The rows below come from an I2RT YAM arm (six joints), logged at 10 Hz.
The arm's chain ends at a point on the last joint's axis. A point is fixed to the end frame.
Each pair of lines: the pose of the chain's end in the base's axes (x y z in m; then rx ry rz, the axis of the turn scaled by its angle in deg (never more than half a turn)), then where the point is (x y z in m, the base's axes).
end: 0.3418, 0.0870, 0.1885, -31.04, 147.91, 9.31
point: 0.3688 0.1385 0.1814
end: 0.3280, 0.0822, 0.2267, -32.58, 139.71, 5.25
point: 0.3548 0.1341 0.2223
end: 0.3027, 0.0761, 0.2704, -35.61, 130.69, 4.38
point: 0.3269 0.1295 0.2699
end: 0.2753, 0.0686, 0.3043, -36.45, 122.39, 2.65
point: 0.2978 0.1226 0.3072
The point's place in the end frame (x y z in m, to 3 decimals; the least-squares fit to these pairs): -0.036 0.036 0.029
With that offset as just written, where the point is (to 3 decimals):
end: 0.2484, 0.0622, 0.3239, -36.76, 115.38, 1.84
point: 0.269 0.117 0.330
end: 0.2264, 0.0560, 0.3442, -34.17, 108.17, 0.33
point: 0.247 0.110 0.354
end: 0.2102, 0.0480, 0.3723, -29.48, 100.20, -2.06
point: 0.231 0.101 0.388
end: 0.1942, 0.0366, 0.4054, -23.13, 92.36, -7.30
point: 0.217 0.087 0.425
